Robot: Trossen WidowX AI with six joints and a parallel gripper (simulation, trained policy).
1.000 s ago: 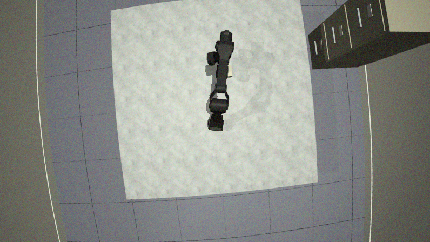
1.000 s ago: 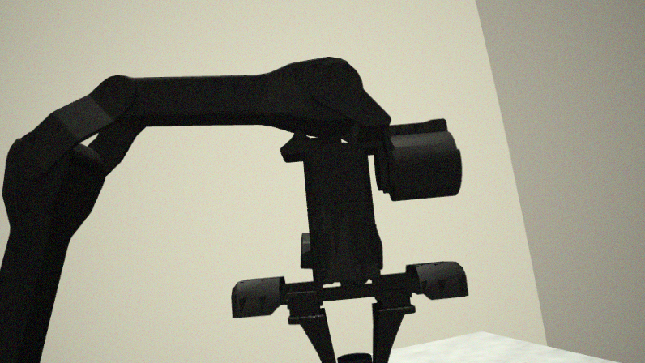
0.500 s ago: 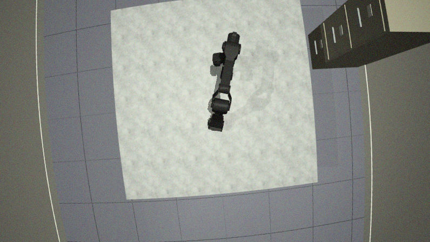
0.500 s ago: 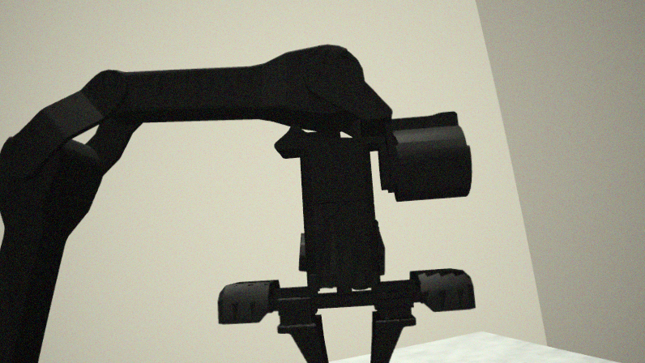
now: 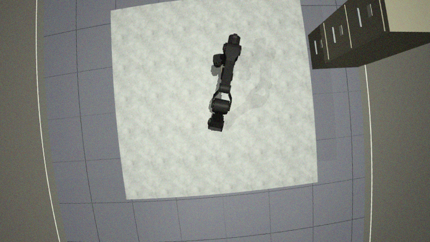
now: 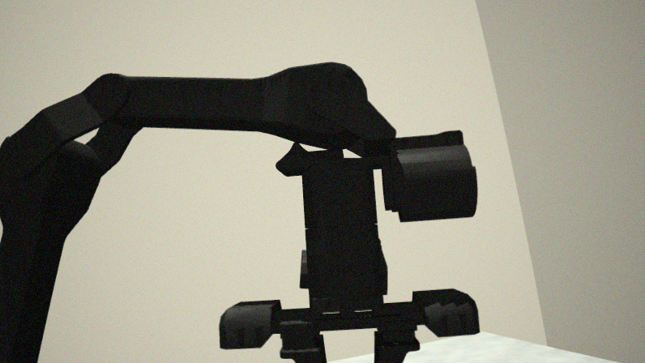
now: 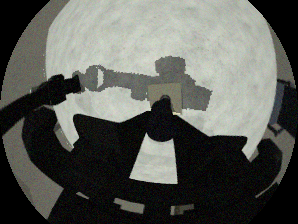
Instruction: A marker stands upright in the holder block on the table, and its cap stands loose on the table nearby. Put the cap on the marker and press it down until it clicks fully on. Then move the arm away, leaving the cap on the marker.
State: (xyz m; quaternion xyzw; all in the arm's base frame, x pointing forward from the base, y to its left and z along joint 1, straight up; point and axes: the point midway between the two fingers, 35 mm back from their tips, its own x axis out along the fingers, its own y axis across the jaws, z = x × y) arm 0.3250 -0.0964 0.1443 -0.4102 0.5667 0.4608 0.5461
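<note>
My gripper tip is 1 cm below the dark cap. The rest, counted from my gripper tip: holder block (9 cm below).
</note>
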